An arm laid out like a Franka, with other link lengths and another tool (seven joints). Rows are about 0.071 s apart.
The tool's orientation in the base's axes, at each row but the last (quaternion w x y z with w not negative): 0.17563 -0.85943 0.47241 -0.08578; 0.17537 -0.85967 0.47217 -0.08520; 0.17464 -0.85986 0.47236 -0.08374; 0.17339 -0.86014 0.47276 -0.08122; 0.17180 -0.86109 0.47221 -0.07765; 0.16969 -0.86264 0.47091 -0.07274; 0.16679 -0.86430 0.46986 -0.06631; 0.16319 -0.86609 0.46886 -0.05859; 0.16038 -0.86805 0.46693 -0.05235; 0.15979 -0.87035 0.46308 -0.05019; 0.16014 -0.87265 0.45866 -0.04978; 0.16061 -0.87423 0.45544 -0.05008; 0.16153 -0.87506 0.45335 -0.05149
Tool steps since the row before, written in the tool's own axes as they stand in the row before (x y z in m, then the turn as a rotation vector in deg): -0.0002 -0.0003 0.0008 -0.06 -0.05 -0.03; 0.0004 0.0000 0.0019 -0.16 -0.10 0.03; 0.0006 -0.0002 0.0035 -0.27 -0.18 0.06; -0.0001 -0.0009 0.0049 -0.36 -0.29 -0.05; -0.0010 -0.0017 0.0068 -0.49 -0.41 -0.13; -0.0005 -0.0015 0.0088 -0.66 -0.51 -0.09; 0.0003 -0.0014 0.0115 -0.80 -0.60 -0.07; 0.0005 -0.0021 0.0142 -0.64 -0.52 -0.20; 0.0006 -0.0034 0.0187 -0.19 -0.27 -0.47; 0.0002 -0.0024 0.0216 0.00 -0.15 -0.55; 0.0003 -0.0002 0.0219 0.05 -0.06 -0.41; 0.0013 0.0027 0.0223 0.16 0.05 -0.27; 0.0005 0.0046 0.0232 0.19 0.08 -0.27
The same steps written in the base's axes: 0.0004 0.0005 -0.0006 0.00 0.07 0.05; 0.0008 0.0001 -0.0018 0.00 0.19 0.01; 0.0016 0.0004 -0.0032 0.01 0.33 0.02; 0.0021 0.0016 -0.0042 0.02 0.43 0.16; 0.0028 0.0032 -0.0057 0.02 0.59 0.29; 0.0034 0.0031 -0.0076 0.02 0.79 0.29; 0.0044 0.0031 -0.0103 0.02 0.95 0.31; 0.0056 0.0039 -0.0127 0.01 0.75 0.40; 0.0075 0.0055 -0.0166 0.00 0.19 0.54; 0.0071 0.0061 -0.0196 -0.01 -0.05 0.57; 0.0054 0.0050 -0.0206 -0.02 -0.11 0.40; 0.0039 0.0027 -0.0220 -0.01 -0.22 0.23; 0.0022 0.0026 -0.0234 -0.02 -0.26 0.22
